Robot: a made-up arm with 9 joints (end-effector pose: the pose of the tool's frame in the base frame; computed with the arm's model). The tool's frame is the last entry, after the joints. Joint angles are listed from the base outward.
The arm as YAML. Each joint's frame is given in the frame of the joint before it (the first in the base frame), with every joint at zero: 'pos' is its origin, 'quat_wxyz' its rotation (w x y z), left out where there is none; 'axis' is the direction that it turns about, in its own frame. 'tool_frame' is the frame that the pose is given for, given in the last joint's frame.
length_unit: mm
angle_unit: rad
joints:
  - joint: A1
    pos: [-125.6, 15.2, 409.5]
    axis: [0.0, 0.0, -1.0]
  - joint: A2
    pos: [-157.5, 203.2, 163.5]
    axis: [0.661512, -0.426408, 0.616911]
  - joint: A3
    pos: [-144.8, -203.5, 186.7]
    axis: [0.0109, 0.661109, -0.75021]
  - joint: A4
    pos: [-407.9, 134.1, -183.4]
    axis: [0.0, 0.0, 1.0]
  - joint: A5
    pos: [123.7, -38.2, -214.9]
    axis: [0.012, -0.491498, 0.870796]
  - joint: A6
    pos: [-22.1, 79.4, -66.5]
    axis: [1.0, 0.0, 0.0]
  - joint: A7
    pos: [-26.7, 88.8, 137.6]
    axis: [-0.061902, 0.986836, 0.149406]
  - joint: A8
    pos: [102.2, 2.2, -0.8]
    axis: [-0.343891, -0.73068, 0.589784]
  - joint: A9
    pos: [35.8, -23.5, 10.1]
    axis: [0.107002, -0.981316, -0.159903]
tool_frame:
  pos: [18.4, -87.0, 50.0]
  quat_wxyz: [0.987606, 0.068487, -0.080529, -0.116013]
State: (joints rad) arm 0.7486 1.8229 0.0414 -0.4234 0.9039 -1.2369 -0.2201 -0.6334 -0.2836
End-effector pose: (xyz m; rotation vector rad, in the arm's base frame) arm -0.2481 0.4734 0.1251 0.5325 -1.3768 -0.5900
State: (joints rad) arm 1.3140 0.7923 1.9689 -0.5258 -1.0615 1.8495 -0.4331 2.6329 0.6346
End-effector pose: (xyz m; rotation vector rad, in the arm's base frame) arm 0.0764 0.6271 0.9156 -1.7267 1.0533 -0.4614
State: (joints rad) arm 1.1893 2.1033 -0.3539 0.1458 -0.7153 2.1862 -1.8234 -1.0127 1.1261
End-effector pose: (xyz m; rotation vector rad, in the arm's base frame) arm 0.3750 0.3924 0.0698 -1.9030 -1.2211 1.2370
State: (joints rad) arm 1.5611 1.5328 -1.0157 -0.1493 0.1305 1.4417 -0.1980 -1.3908 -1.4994
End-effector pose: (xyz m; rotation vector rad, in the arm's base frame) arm 0.3266 0.0365 0.2775 -0.2558 1.0213 1.3886
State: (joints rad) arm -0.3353 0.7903 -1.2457 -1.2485 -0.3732 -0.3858 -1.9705 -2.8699 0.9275
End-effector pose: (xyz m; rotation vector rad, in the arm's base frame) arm -0.2664 0.1567 0.2623 2.4478 0.7807 -0.8948
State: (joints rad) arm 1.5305 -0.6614 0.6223 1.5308 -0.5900 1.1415 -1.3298 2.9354 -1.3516
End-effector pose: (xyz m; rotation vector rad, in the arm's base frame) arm 0.4652 0.5229 0.6621 -2.0656 0.8537 -1.4957
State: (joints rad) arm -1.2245 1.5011 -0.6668 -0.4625 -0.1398 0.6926 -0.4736 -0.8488 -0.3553
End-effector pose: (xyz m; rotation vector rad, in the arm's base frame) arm -0.3755 0.1753 0.1481 1.6277 1.8994 1.7961
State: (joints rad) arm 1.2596 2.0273 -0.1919 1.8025 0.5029 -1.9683 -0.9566 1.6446 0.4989
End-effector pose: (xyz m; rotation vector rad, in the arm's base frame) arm 0.4530 0.3606 -0.1850 0.7285 -0.4707 0.0036
